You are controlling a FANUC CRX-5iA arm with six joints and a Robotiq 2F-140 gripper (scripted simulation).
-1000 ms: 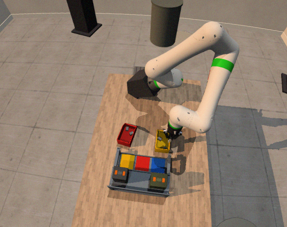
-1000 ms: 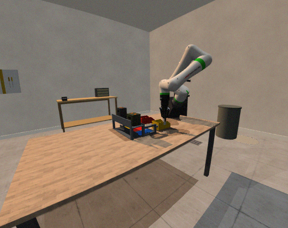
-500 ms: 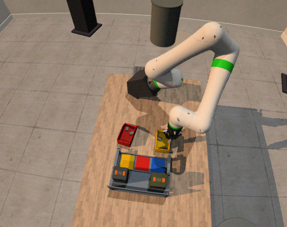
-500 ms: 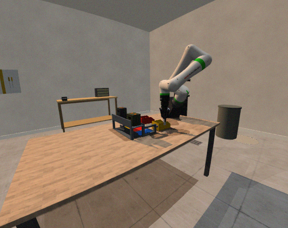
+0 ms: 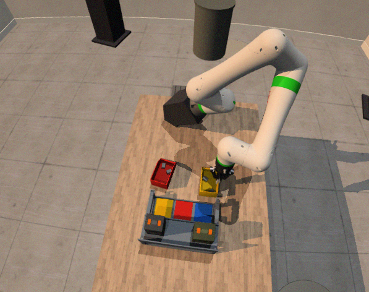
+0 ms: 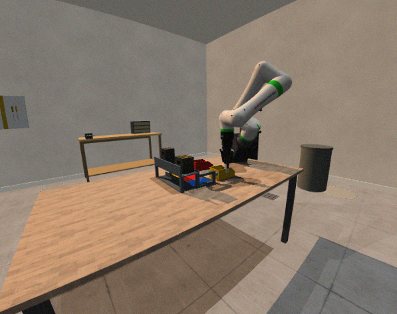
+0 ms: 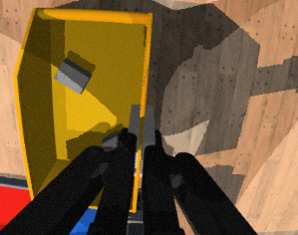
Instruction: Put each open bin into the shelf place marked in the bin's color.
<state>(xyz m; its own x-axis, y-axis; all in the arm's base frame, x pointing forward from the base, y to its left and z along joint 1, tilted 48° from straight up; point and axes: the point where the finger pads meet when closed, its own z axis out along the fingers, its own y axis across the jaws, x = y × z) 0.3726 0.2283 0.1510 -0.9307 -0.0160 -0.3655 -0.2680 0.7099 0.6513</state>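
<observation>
Right now my hand is 1 cm short of the yellow bin, 5 cm to the left of it and 4 cm above it. The rest, counted from my hand: blue-marked place: 23 cm ahead, 7 cm below; then red bin: 7 cm ahead, 31 cm to the right, 4 cm below; then red mark: 26 cm ahead, 11 cm to the right, 7 cm below.
</observation>
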